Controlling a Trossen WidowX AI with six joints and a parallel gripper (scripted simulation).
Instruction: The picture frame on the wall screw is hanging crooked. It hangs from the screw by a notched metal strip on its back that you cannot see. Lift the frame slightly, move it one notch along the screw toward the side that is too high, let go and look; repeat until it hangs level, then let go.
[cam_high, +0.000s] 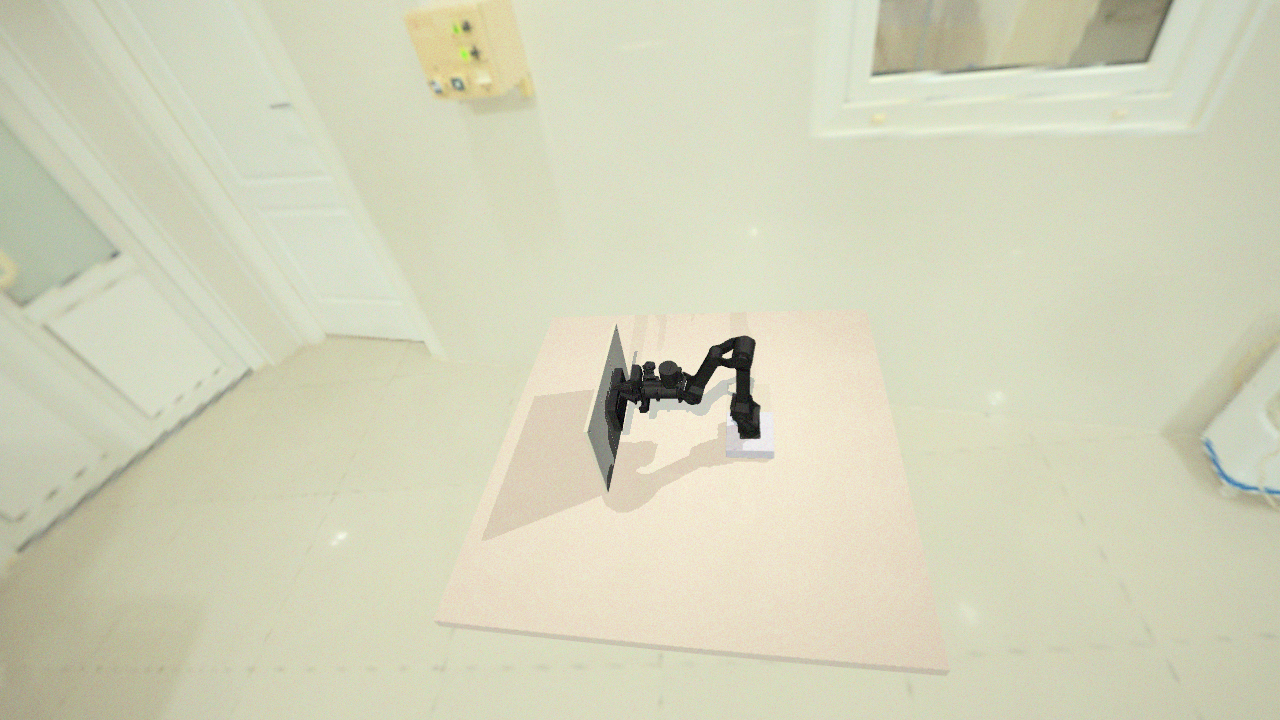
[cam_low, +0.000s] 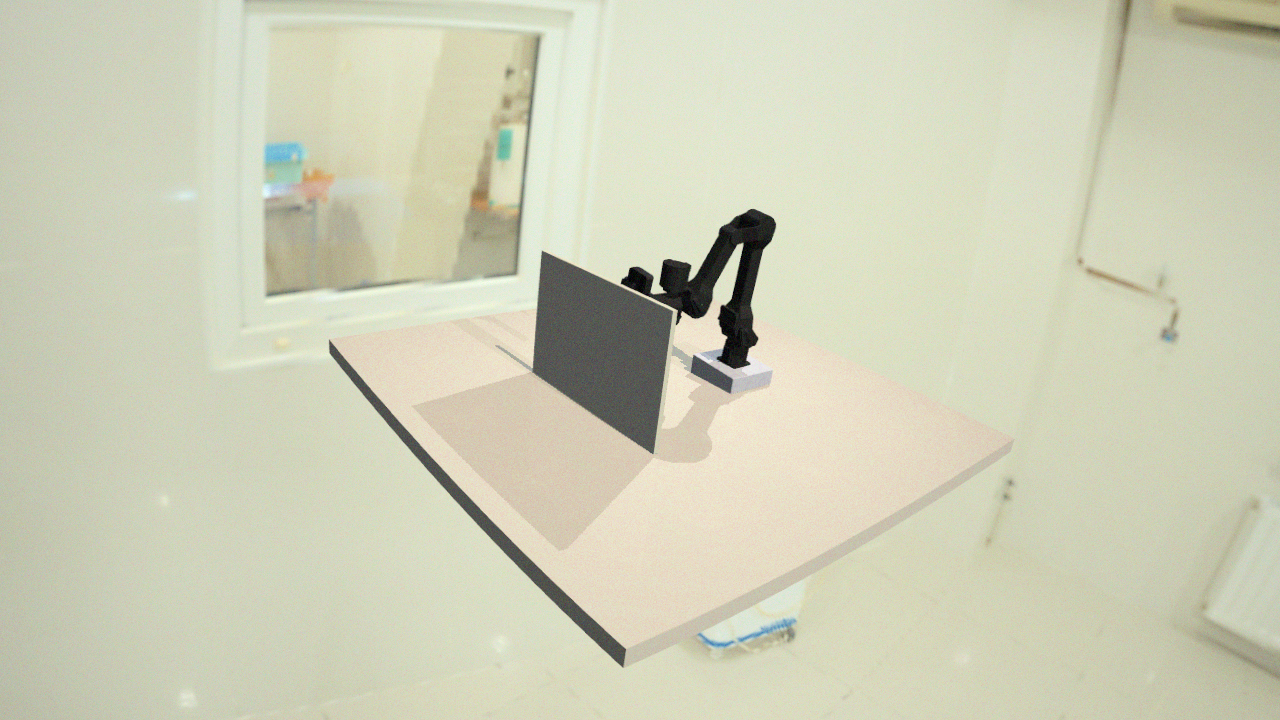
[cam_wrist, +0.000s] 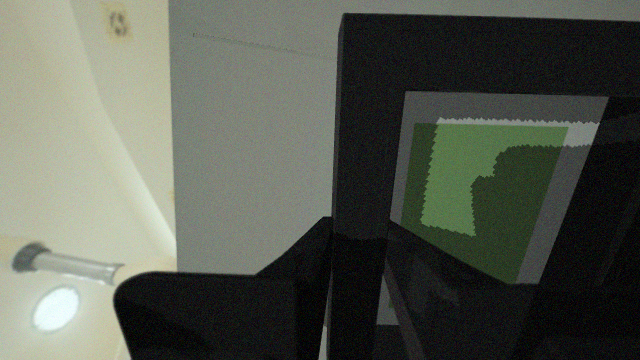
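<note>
Now: the picture frame 5 cm below my gripper tip. From my gripper tip the other things lie so: wall panel (6 cm below, 2 cm ahead, 1 cm to the left).
</note>
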